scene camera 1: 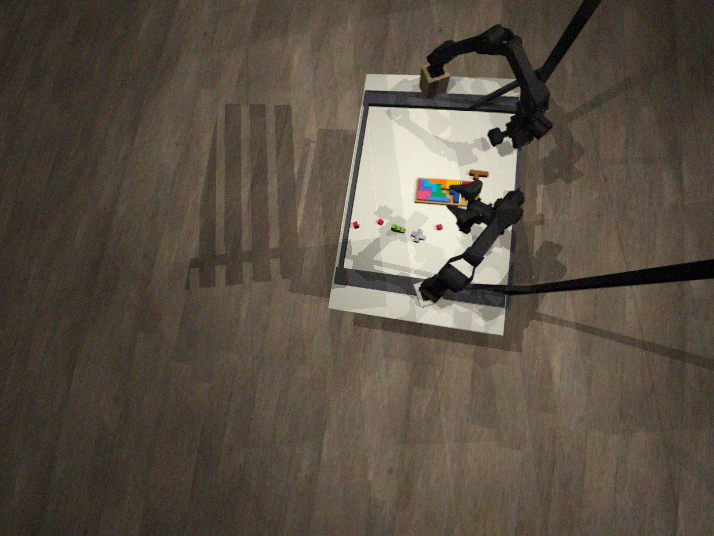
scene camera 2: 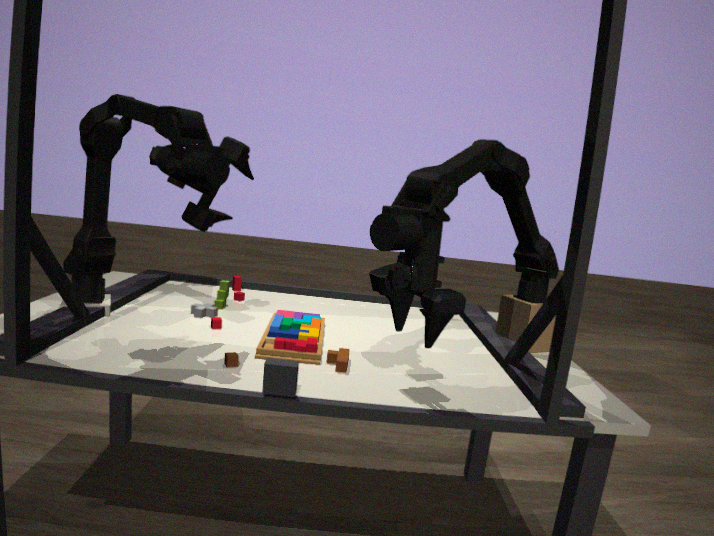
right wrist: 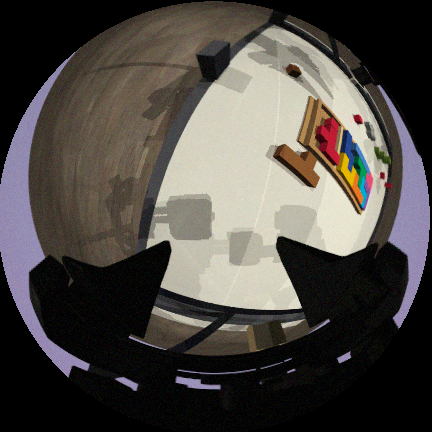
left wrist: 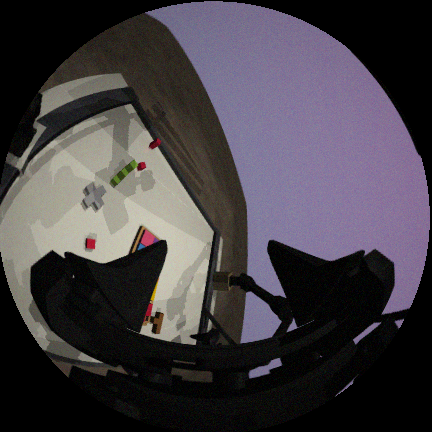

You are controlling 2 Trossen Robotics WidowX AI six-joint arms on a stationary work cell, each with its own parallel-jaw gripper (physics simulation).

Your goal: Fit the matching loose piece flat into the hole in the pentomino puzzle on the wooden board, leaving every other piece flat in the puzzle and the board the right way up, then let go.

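Places are measured from the left arm's base along level axes (x up, y left, z back), in centimetres.
Where they show: left gripper, between the fingertips: (scene camera 1: 448,196) (scene camera 2: 241,198) (left wrist: 218,245); right gripper, between the fingertips: (scene camera 1: 503,142) (scene camera 2: 412,339) (right wrist: 224,244) (left wrist: 190,343); left arm's base, origin of its link: (scene camera 1: 428,292) (scene camera 2: 86,299); right arm's base, origin of its link: (scene camera 1: 435,70) (scene camera 2: 531,299) (left wrist: 230,280).
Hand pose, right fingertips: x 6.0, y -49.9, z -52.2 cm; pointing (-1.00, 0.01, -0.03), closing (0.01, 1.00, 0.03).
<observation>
Each offset is from my right fingertips to the top centre of the thing.
The wooden board @[dx -6.9, dy +27.3, dz +11.3 cm] (scene camera 1: 439,203) (scene camera 2: 288,355) (right wrist: 309,120) lies with its coloured puzzle facing up. A red piece @[dx -5.9, dy +18.1, dz +13.0 cm] (scene camera 2: 295,345) (right wrist: 327,140) lies in its near-end recess, with bare wood around it; whether it is seated flat I cannot tell. A brown piece @[dx -6.4, dy +11.8, dz +8.1 cm] (scene camera 1: 478,173) (scene camera 2: 342,358) (left wrist: 157,322) (right wrist: 300,167), a long bar with a short stub, lies on the table beside the board. My right gripper (scene camera 2: 413,338) (right wrist: 224,244) is open and empty above the table, away from the brown piece. My left gripper (scene camera 2: 242,197) (left wrist: 218,245) is open and empty, high above the table; in scene camera 1 it partly hides the board.
A grey plus-shaped piece @[dx -6.4, dy +46.3, dz +26.7 cm] (scene camera 1: 417,235) (scene camera 2: 204,311) (left wrist: 94,196) and a green piece @[dx -2.4, dy +54.1, dz +21.3 cm] (scene camera 1: 397,228) (scene camera 2: 222,294) (left wrist: 123,173) lie loose. A red cube @[dx -6.4, dy +36.1, dz +25.8 cm] (scene camera 1: 439,226) (scene camera 2: 216,323) (left wrist: 90,243) and two more small red things lie near them. A dark brown cube @[dx -6.4, dy +13.6, dz +27.4 cm] (scene camera 2: 231,359) (right wrist: 293,70) lies near the table edge.
</observation>
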